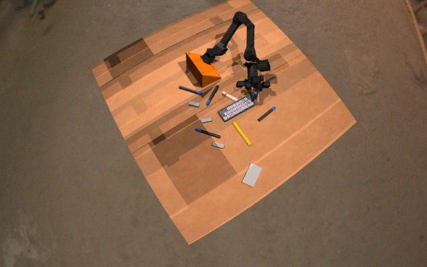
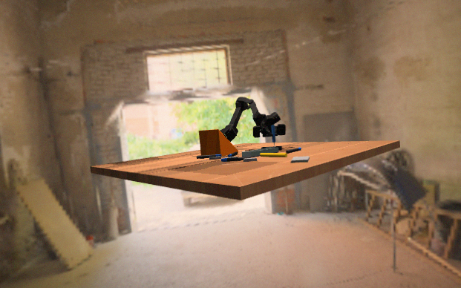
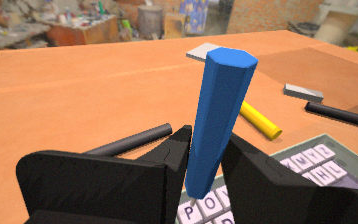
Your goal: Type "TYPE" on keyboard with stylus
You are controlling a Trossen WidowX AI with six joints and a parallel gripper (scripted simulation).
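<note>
The white cylinder lies 10 cm behind my gripper tip, 9 cm to the right of it and 9 cm below it. Round my gripper tip: dark cylinder: 12 cm behind, 8 cm to the left, 8 cm below; then yellow stick: 12 cm ahead, 13 cm to the right, 9 cm below; then blue stylus: 1 cm behind, 1 cm to the left, 2 cm below.
</note>
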